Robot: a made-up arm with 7 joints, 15 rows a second.
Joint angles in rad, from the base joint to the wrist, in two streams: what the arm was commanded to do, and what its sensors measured. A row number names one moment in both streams.
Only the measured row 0 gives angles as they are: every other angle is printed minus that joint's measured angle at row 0.
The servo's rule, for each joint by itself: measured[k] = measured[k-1] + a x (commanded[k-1-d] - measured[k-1]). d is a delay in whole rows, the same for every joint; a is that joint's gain. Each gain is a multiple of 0.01, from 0.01 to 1. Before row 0 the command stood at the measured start. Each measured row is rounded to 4 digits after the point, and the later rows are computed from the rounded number. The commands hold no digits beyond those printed.
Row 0, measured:
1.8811 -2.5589 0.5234 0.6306 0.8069 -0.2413 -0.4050
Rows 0 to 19, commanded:
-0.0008 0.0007 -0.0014 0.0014 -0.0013 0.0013 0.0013
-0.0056 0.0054 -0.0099 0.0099 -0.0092 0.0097 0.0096
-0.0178 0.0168 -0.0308 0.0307 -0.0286 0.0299 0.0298
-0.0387 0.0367 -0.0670 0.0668 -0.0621 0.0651 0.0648
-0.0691 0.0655 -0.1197 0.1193 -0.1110 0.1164 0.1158
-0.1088 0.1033 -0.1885 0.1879 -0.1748 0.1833 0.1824
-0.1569 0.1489 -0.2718 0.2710 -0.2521 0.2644 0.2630
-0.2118 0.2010 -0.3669 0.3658 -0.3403 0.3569 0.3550
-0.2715 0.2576 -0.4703 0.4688 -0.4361 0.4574 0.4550
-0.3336 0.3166 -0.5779 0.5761 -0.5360 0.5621 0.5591
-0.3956 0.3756 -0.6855 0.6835 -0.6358 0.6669 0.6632
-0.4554 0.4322 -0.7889 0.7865 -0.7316 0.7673 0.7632
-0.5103 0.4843 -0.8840 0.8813 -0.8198 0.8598 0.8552
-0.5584 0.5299 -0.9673 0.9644 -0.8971 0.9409 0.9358
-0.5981 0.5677 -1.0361 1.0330 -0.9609 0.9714 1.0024
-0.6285 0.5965 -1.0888 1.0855 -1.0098 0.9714 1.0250
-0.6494 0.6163 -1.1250 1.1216 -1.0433 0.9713 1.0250
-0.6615 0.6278 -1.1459 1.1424 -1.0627 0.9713 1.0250
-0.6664 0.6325 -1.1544 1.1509 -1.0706 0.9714 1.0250
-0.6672 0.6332 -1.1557 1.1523 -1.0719 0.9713 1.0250
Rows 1 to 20, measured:
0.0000 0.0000 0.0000 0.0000 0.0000 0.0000 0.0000
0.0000 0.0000 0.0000 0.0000 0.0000 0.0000 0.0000
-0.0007 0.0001 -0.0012 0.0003 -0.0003 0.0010 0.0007
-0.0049 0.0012 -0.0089 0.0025 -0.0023 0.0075 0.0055
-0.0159 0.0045 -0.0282 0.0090 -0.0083 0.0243 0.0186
-0.0353 0.0113 -0.0623 0.0223 -0.0207 0.0549 0.0435
-0.0640 0.0227 -0.1128 0.0446 -0.0415 0.1010 0.0825
-0.1021 0.0396 -0.1794 0.0776 -0.0722 0.1627 0.1364
-0.1487 0.0626 -0.2607 0.1221 -0.1136 0.2390 0.2048
-0.2023 0.0917 -0.3542 0.1782 -0.1657 0.3274 0.2859
-0.2611 0.1265 -0.4564 0.2450 -0.2279 0.4249 0.3772
-0.3227 0.1664 -0.5633 0.3212 -0.2988 0.5278 0.4754
-0.3847 0.2103 -0.6708 0.4045 -0.3763 0.6321 0.5768
-0.4448 0.2569 -0.7747 0.4924 -0.4580 0.7335 0.6775
-0.5005 0.3047 -0.8709 0.5818 -0.5412 0.8282 0.7735
-0.5497 0.3520 -0.9557 0.6698 -0.6231 0.9127 0.8611
-0.5908 0.3973 -1.0265 0.7533 -0.7008 0.9567 0.9374
-0.6228 0.4391 -1.0813 0.8297 -0.7719 0.9677 0.9847
-0.6454 0.4763 -1.1198 0.8968 -0.8343 0.9704 1.0065
-0.6591 0.5081 -1.1428 0.9533 -0.8868 0.9711 1.0165
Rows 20 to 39, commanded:
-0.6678 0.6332 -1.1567 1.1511 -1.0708 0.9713 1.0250
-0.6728 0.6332 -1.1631 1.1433 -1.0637 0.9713 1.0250
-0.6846 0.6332 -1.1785 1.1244 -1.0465 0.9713 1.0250
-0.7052 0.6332 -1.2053 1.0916 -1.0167 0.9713 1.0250
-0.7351 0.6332 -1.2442 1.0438 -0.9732 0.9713 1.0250
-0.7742 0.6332 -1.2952 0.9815 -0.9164 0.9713 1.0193
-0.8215 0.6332 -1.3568 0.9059 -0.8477 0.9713 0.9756
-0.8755 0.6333 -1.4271 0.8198 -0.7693 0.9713 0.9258
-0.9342 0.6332 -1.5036 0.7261 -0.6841 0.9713 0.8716
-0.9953 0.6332 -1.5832 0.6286 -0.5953 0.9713 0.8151
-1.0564 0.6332 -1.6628 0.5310 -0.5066 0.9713 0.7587
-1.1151 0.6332 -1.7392 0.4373 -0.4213 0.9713 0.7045
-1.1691 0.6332 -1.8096 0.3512 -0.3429 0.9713 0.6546
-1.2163 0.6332 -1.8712 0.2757 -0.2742 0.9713 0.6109
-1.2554 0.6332 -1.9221 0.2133 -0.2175 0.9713 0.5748
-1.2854 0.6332 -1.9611 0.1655 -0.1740 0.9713 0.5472
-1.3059 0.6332 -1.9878 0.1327 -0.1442 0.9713 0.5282
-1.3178 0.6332 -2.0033 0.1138 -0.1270 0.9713 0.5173
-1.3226 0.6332 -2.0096 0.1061 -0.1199 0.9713 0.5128
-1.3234 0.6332 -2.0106 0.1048 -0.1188 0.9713 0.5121
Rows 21 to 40, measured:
-0.6653 0.5342 -1.1530 0.9987 -0.9291 0.9713 1.0211
-0.6669 0.5550 -1.1554 1.0340 -0.9619 0.9713 1.0232
-0.6677 0.5714 -1.1565 1.0609 -0.9869 0.9713 1.0242
-0.6720 0.5844 -1.1623 1.0799 -1.0046 0.9713 1.0246
-0.6827 0.5946 -1.1766 1.0901 -1.0142 0.9713 1.0248
-0.7018 0.6027 -1.2019 1.0904 -1.0148 0.9713 1.0249
-0.7301 0.6091 -1.2391 1.0797 -1.0052 0.9713 1.0250
-0.7676 0.6142 -1.2885 1.0571 -0.9848 0.9713 1.0219
-0.8134 0.6182 -1.3486 1.0223 -0.9533 0.9713 0.9969
-0.8662 0.6214 -1.4177 0.9757 -0.9110 0.9713 0.9585
-0.9240 0.6239 -1.4933 0.9183 -0.8588 0.9713 0.9116
-0.9846 0.6259 -1.5724 0.8517 -0.7982 0.9713 0.8595
-1.0456 0.6274 -1.6520 0.7779 -0.7311 0.9713 0.8051
-1.1047 0.6286 -1.7287 0.6996 -0.6598 0.9713 0.7508
-1.1594 0.6296 -1.7999 0.6195 -0.5869 0.9713 0.6989
-1.2078 0.6304 -1.8626 0.5404 -0.5150 0.9713 0.6514
-1.2483 0.6310 -1.9150 0.4652 -0.4466 0.9713 0.6100
-1.2798 0.6315 -1.9556 0.3963 -0.3839 0.9713 0.5761
-1.3020 0.6319 -1.9839 0.3357 -0.3288 0.9713 0.5502
-1.3154 0.6322 -2.0010 0.2847 -0.2824 0.9713 0.5324

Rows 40 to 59, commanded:
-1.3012 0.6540 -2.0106 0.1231 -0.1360 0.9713 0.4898
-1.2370 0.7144 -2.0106 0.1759 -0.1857 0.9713 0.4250
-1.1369 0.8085 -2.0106 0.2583 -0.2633 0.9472 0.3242
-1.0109 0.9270 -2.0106 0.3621 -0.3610 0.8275 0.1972
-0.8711 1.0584 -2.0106 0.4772 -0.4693 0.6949 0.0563
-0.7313 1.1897 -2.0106 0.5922 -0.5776 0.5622 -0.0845
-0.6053 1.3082 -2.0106 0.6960 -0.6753 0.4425 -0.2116
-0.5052 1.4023 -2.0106 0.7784 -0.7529 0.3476 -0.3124
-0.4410 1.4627 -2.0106 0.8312 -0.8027 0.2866 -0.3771
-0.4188 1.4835 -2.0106 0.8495 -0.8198 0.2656 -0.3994
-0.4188 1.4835 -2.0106 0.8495 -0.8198 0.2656 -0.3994
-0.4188 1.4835 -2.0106 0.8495 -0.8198 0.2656 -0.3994
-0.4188 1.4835 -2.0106 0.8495 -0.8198 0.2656 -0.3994
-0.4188 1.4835 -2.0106 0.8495 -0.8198 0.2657 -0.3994
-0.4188 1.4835 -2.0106 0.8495 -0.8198 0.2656 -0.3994
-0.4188 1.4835 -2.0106 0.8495 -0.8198 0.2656 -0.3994
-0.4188 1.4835 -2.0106 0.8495 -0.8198 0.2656 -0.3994
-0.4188 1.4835 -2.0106 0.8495 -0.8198 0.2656 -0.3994
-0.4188 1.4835 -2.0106 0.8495 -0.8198 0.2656 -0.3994
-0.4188 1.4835 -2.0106 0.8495 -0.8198 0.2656 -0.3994
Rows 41 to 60, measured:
-1.3215 0.6324 -2.0086 0.2436 -0.2450 0.9713 0.5218
-1.3231 0.6326 -2.0104 0.2117 -0.2160 0.9713 0.5166
-1.3045 0.6371 -2.0106 0.1913 -0.1976 0.9713 0.5021
-1.2471 0.6533 -2.0106 0.1878 -0.1949 0.9713 0.4605
-1.1534 0.6859 -2.0106 0.2040 -0.2106 0.9532 0.3869
-1.0323 0.7365 -2.0106 0.2404 -0.2452 0.8589 0.2845
-0.8953 0.8041 -2.0106 0.2949 -0.2967 0.7359 0.1613
-0.7559 0.8851 -2.0106 0.3633 -0.3613 0.6056 0.0286
-0.6279 0.9740 -2.0106 0.4398 -0.4335 0.4833 -0.1011
-0.5236 1.0639 -2.0106 0.5177 -0.5070 0.3815 -0.2152
-0.4534 1.1476 -2.0106 0.5898 -0.5750 0.3103 -0.3026
-0.4240 1.2181 -2.0106 0.6495 -0.6313 0.2768 -0.3549
-0.4196 1.2738 -2.0106 0.6955 -0.6747 0.2684 -0.3789
-0.4189 1.3178 -2.0106 0.7309 -0.7081 0.2663 -0.3900
-0.4188 1.3526 -2.0106 0.7582 -0.7338 0.2658 -0.3951
-0.4188 1.3801 -2.0106 0.7792 -0.7536 0.2657 -0.3974
-0.4188 1.4018 -2.0106 0.7954 -0.7688 0.2656 -0.3985
-0.4188 1.4190 -2.0106 0.8078 -0.7805 0.2656 -0.3990
-0.4188 1.4325 -2.0106 0.8174 -0.7895 0.2656 -0.3992
-0.4188 1.4432 -2.0106 0.8248 -0.7965 0.2656 -0.3993

